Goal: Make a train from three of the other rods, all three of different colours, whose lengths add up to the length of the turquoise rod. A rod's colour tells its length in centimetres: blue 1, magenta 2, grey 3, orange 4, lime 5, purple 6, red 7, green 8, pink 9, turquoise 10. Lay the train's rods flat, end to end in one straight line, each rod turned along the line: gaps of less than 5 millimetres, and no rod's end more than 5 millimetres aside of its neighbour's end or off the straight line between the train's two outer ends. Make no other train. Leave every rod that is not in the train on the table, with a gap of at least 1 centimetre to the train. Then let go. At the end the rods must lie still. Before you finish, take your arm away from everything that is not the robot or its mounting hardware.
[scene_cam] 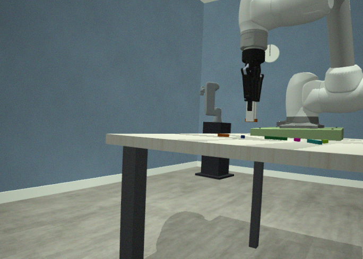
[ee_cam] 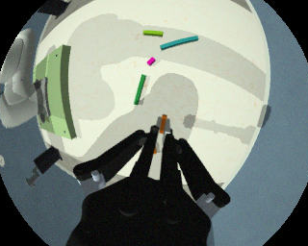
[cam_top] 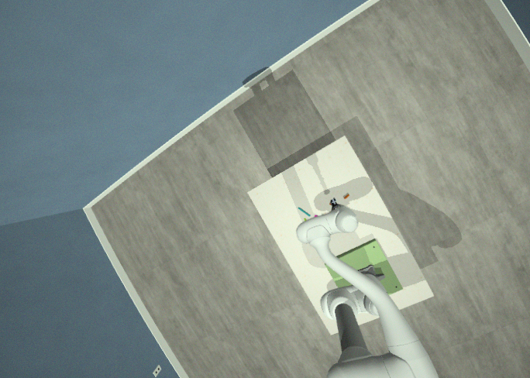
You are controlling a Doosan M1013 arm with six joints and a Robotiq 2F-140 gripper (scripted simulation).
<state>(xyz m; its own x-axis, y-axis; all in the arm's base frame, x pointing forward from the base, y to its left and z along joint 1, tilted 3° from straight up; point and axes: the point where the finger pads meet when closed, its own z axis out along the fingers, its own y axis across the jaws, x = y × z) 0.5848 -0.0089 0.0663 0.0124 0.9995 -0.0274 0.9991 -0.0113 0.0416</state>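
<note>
The small blue rod lies 3 cm to the right of my hand and 8 cm below it. Also, from my hand: green rod (7 cm behind, 6 cm to the left, 8 cm below); then magenta rod (6 cm behind, 14 cm to the left, 8 cm below); then turquoise rod (20 cm to the left, 8 cm below).
</note>
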